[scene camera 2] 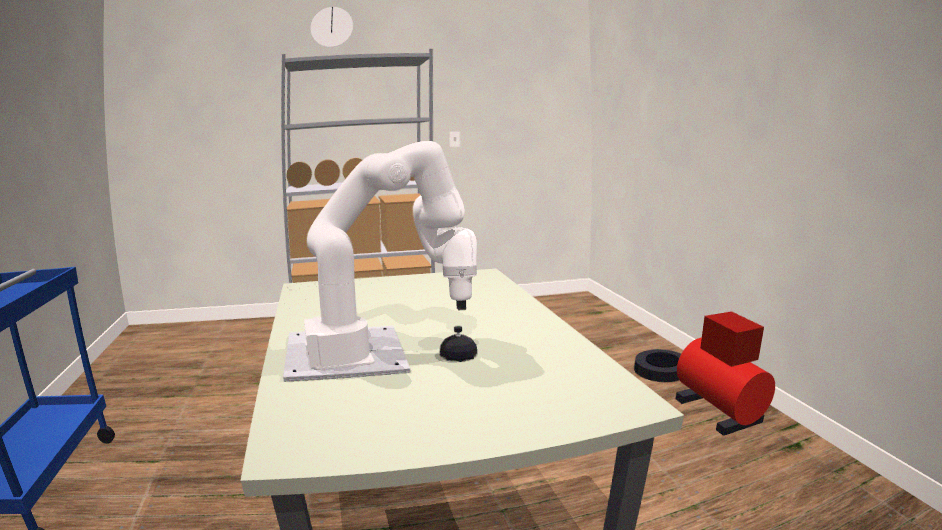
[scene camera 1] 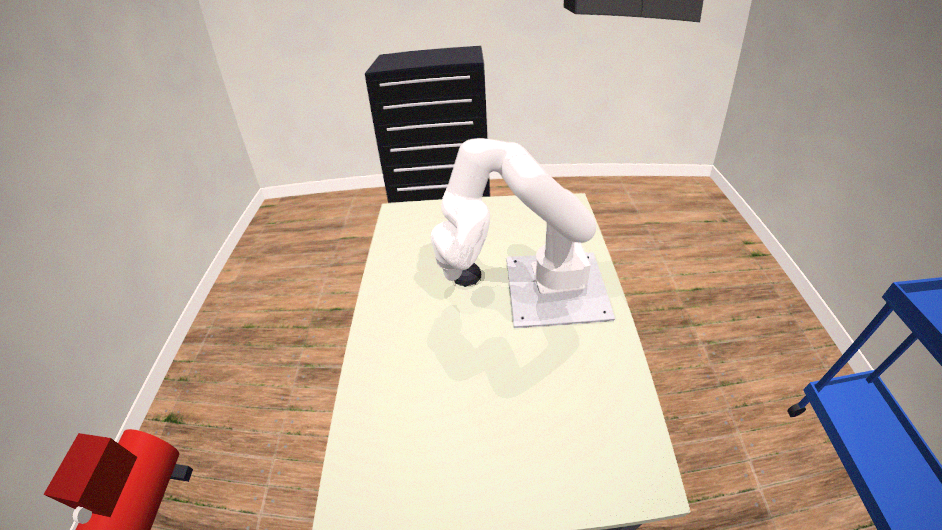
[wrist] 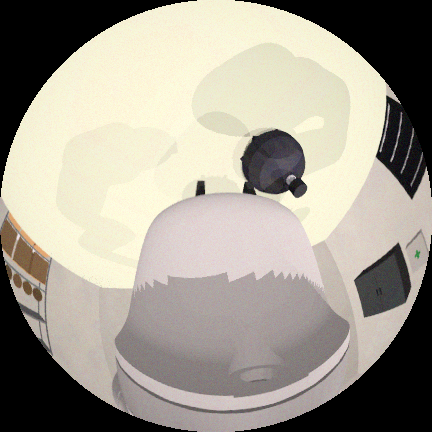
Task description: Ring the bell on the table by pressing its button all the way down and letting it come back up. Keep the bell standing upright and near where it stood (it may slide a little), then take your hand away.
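Seen in the pictures: hand, its tool point: (scene camera 2: 461, 305) (scene camera 1: 454, 274) (wrist: 224, 204); arm's base, origin of its link: (scene camera 2: 342, 355) (scene camera 1: 556, 276).
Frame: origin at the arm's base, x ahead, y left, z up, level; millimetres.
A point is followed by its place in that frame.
A black domed bell (scene camera 1: 468, 274) {x 251, y -19, z 25 mm} (scene camera 2: 458, 348) {x 244, y -81, z 19 mm} (wrist: 274, 160) {x 276, y -31, z 27 mm} stands upright on the pale table (scene camera 1: 500, 454) {x 232, y 507, z -10 mm} (scene camera 2: 421, 428) {x 92, y -339, z -11 mm} (wrist: 125, 75) {x 397, y 80, z -11 mm}, beside the robot's base plate. Its button (scene camera 2: 457, 328) {x 251, y -55, z 55 mm} (wrist: 298, 188) {x 259, y -44, z 55 mm} is up, on a short light stem; in scene camera 1 it is hidden. My gripper (scene camera 2: 461, 305) (wrist: 225, 188) {x 289, y 31, z 78 mm} is open and empty, with its two dark fingertips apart. In scene camera 2 it hangs above the bell, with a gap between fingertips and button. In the wrist view the bell and its button lie to the right of the midpoint between the fingers.
The grey base plate (scene camera 1: 559, 313) {x 26, y 141, z 0 mm} (scene camera 2: 388, 365) {x 89, y -81, z 0 mm} carries the arm beside the bell. A black drawer cabinet (scene camera 1: 428, 62) stands behind the table. A blue cart (scene camera 1: 869, 421) (scene camera 2: 55, 421) and a red compressor (scene camera 1: 148, 461) (scene camera 2: 724, 382) stand on the floor away from the table.
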